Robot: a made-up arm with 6 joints.
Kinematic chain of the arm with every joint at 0, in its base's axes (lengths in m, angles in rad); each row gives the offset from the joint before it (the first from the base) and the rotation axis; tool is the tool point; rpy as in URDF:
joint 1: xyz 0 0 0.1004 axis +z
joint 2: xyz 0 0 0 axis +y
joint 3: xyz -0.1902 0 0.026 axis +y
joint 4: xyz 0.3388 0 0.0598 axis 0.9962 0 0.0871
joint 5: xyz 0 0 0 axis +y
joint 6: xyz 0.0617 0 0.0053 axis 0.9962 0 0.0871
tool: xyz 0 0 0 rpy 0 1.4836 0
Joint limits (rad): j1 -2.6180..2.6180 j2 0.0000..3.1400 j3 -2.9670..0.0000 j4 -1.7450..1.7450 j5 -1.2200..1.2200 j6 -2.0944..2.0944
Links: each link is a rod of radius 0.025 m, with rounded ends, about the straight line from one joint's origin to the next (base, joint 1, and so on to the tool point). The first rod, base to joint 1, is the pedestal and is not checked.
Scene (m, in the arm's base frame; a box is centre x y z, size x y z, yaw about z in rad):
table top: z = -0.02
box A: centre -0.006 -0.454 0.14 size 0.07 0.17 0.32 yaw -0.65
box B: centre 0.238 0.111 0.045 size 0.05 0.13 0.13 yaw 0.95
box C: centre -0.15 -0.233 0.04 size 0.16 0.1 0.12 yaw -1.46
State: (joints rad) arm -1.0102 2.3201 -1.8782 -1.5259 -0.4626 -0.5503
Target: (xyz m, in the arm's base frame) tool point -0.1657 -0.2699 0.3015
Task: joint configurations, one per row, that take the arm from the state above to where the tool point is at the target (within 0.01 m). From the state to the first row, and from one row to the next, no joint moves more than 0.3 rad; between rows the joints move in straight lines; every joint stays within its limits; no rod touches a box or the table.
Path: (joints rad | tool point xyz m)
1: -1.1790 2.0689 -1.9255 -1.5687 -0.6634 -0.5422 | 0.2285 -0.4535 0.2632
2: -1.3478 1.8177 -1.9727 -1.6115 -0.8642 -0.5340 | 0.1424 -0.4156 0.3977
3: -1.5167 1.5665 -2.0200 -1.6542 -1.0650 -0.5259 | 0.0718 -0.3283 0.5045
4: -1.6969 1.4290 -1.7466 -1.6559 -0.9584 -0.5320 | 0.0077 -0.3402 0.4651
5: -1.8771 1.2915 -1.4733 -1.6575 -0.8518 -0.5381 | -0.0569 -0.3338 0.4174
6: -2.0573 1.1540 -1.2000 -1.6592 -0.7453 -0.5442 | -0.1165 -0.3096 0.3625
7: -2.2375 1.0165 -0.9266 -1.6608 -0.6387 -0.5503 | -0.1657 -0.2699 0.3015

